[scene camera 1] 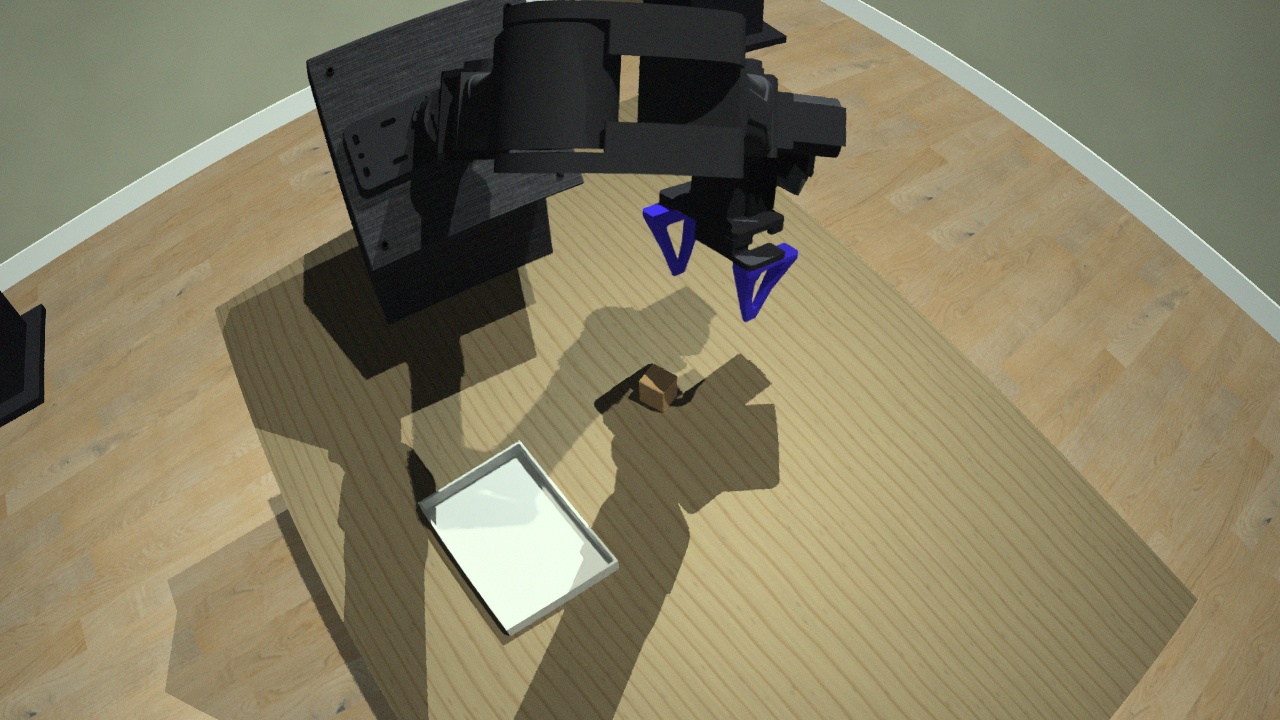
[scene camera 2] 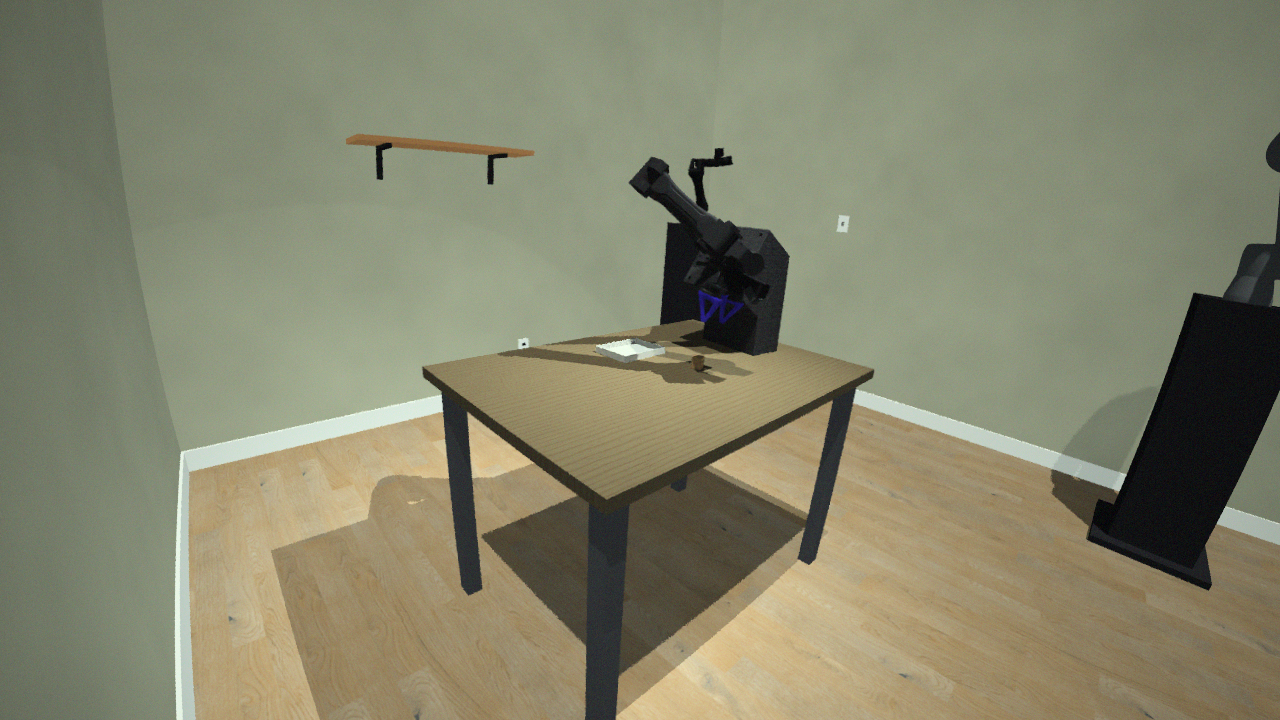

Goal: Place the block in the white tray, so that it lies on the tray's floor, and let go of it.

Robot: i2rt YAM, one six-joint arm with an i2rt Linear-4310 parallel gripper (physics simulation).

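Seen in the pictures: gripper, fingertip midpoint: [scene camera 1: 712, 295] [scene camera 2: 712, 322]; arm's base at its link origin: [scene camera 1: 444, 119].
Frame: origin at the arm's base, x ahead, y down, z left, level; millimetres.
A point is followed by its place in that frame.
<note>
A small brown block [scene camera 1: 657, 389] {z 106, x 213, y 266 mm} [scene camera 2: 698, 362] {z 126, x 212, y 279 mm} lies on the table, partly in the arm's shadow. The white tray [scene camera 1: 611, 565] {z -31, x 355, y 282 mm} [scene camera 2: 630, 358] {z -25, x 334, y 291 mm} lies apart from it, to its lower left in scene camera 1 and to its left in scene camera 2. My gripper [scene camera 1: 712, 296] {z 165, x 217, y 154 mm} [scene camera 2: 715, 320] {z 165, x 217, y 154 mm} is open, its two blue fingers wide apart with no object between them. It hangs above the table on the robot base's side of the block, up and to the right of the block in scene camera 1.
The wooden table [scene camera 1: 939, 537] {z 270, x 514, y 301 mm} [scene camera 2: 572, 420] {z 228, x 688, y 301 mm} carries the arm's dark base block [scene camera 1: 465, 277] {z -1, x -58, y 280 mm} [scene camera 2: 774, 286] {z 117, x -121, y 80 mm} at its far end. A wall shelf [scene camera 2: 438, 145] is at the back left. A black pedestal [scene camera 2: 1194, 438] stands on the floor at the right.
</note>
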